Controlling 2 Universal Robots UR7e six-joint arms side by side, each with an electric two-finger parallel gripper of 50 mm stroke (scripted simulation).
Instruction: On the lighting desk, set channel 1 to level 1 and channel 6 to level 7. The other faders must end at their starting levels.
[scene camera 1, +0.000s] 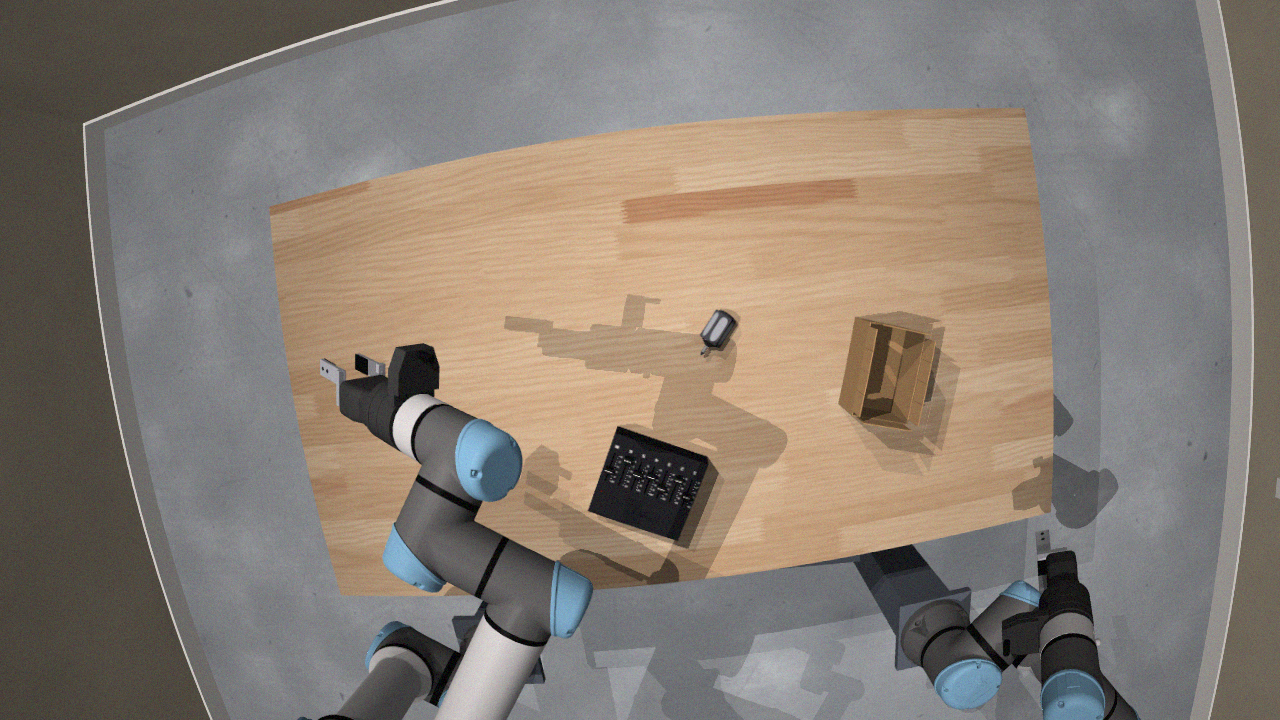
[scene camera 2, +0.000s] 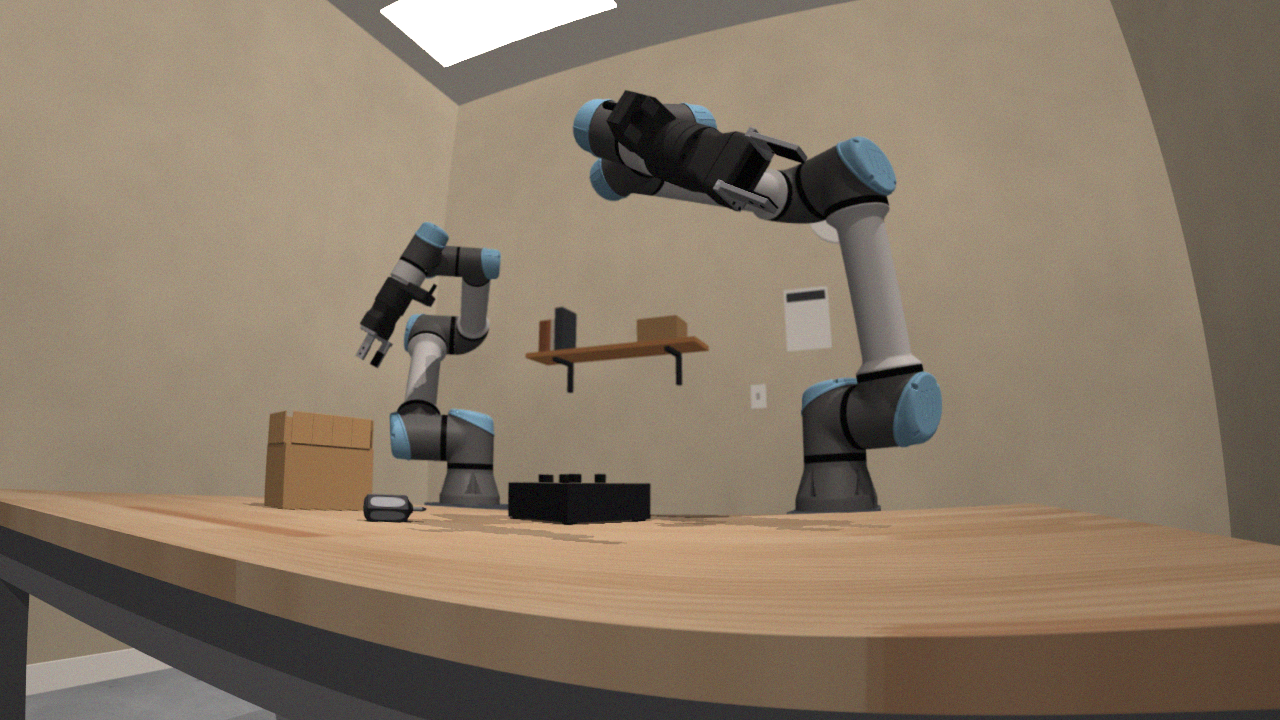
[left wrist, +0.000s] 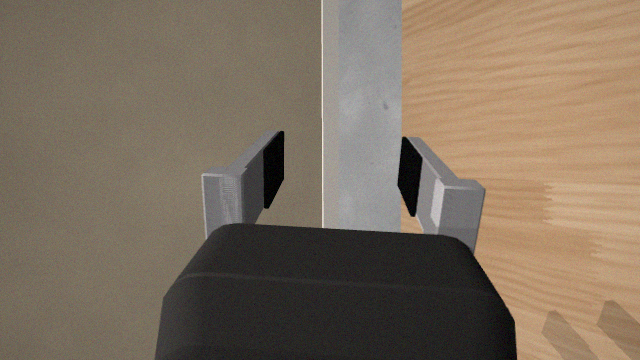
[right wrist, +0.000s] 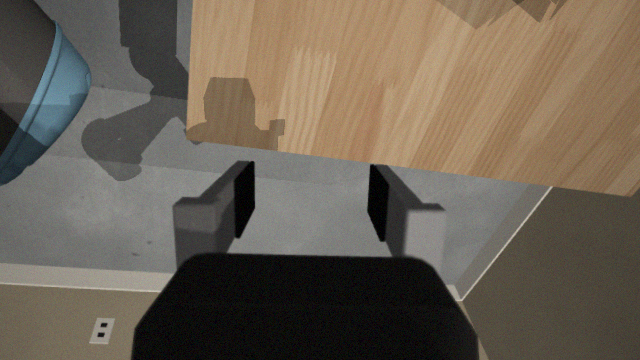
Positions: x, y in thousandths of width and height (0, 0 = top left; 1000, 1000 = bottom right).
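Observation:
There's a cardboard box (scene camera 2: 246, 652), (scene camera 1: 698, 513) here, but in the left wrist view the box is out of frame, and in the right wrist view the box is out of frame too. You can see the left gripper (scene camera 2: 615, 251), (scene camera 1: 266, 505) and (left wrist: 534, 440). And the right gripper is there as well, that's the right gripper (scene camera 1: 815, 760), (scene camera 2: 286, 503) and (right wrist: 487, 518).

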